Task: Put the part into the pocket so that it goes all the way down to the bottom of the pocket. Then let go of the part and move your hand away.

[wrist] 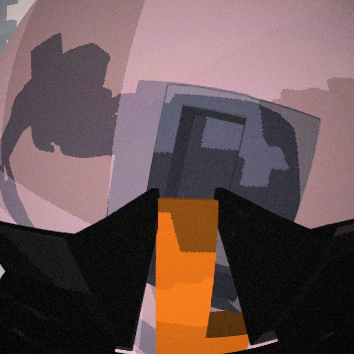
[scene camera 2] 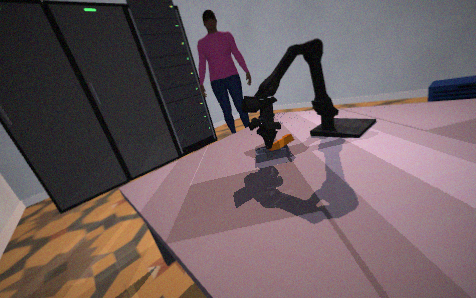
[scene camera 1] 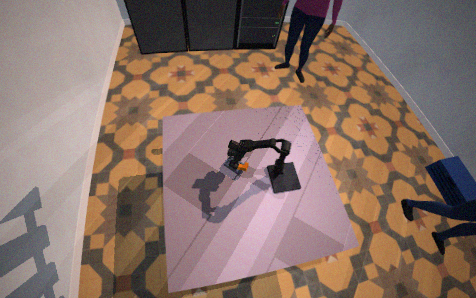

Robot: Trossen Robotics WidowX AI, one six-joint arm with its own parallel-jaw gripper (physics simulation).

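Pixels of known places: gripper, between the fingertips: [wrist: 186, 195] [scene camera 2: 268, 148]; arm's base, origin of its link: [scene camera 2: 327, 126] [scene camera 1: 277, 171].
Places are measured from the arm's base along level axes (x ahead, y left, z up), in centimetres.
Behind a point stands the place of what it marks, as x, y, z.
Note:
The orange L-shaped part [scene camera 1: 243, 166] @(24.8, -10.5, 4.7) [scene camera 2: 282, 142] @(27.7, -10.7, 3.2) [wrist: 185, 280] @(27.9, -13.3, 3.7) is between the fingers of my gripper [scene camera 1: 237, 166] @(31.3, -15.7, 1.8) [scene camera 2: 270, 146] @(31.3, -15.7, 1.8) [wrist: 186, 195] @(31.3, -15.7, 1.8), which is shut on it. In scene camera 2 the part is tilted, its end towards the arm's base higher. The blue-grey block [scene camera 1: 231, 173] @(31.9, -11.2, -0.7) [scene camera 2: 274, 157] @(32.7, -12.9, -1.5) [wrist: 215, 101] @(34.0, -20.1, 1.2) lies under the fingertips. In the wrist view its rectangular pocket [wrist: 207, 162] @(32.0, -17.1, -1.9) shows beyond the part's front end, with its far stretch unfilled. The part and fingers hide the near end of the pocket. Whether the part touches the block cannot be told.
The arm's black base plate [scene camera 1: 284, 177] @(-2.8, 6.3, -0.4) [scene camera 2: 344, 127] @(0.8, 7.4, -0.5) stands on the pink table top [scene camera 1: 250, 260] @(43.3, 48.8, -2.3) [scene camera 2: 260, 260] @(77.0, 6.2, -2.4), to the right of the block in both scene views. Shadows of the arm fall across the table and the block. Dark cabinets [scene camera 1: 212, 25] [scene camera 2: 90, 95] and people stand beyond the table.

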